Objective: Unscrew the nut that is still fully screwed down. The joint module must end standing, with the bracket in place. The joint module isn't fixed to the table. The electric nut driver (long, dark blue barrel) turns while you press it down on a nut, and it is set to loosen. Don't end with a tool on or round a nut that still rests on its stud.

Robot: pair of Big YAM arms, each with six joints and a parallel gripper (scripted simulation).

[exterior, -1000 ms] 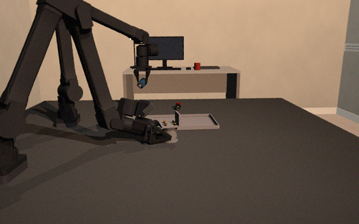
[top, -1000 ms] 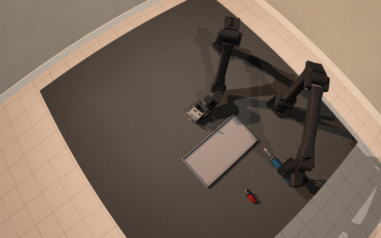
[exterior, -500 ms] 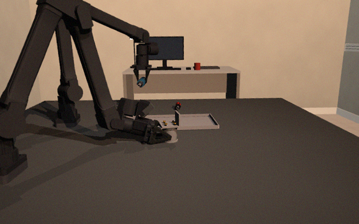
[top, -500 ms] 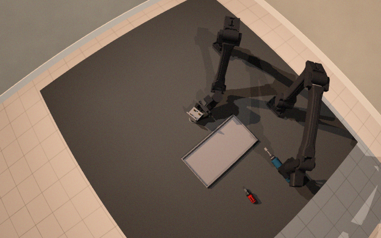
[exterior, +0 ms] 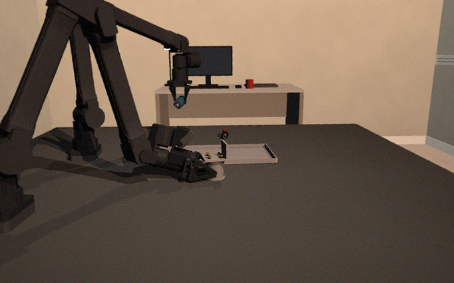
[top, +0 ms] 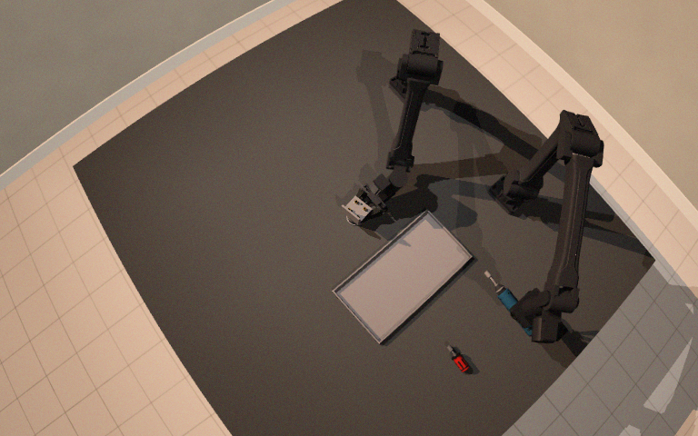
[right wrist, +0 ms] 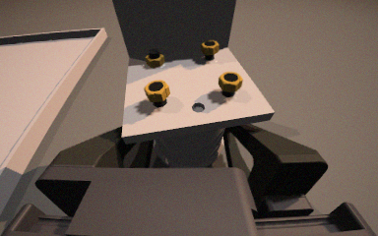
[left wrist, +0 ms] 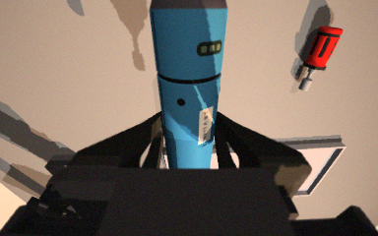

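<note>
My right hand is 1 cm below the joint module. Also, from my right hand: shallow grey tray: 25 cm to the left, 2 cm below; then nut: 5 cm above, 2 cm to the left, 2 cm ahead; then grey bracket: 5 cm above.
</note>
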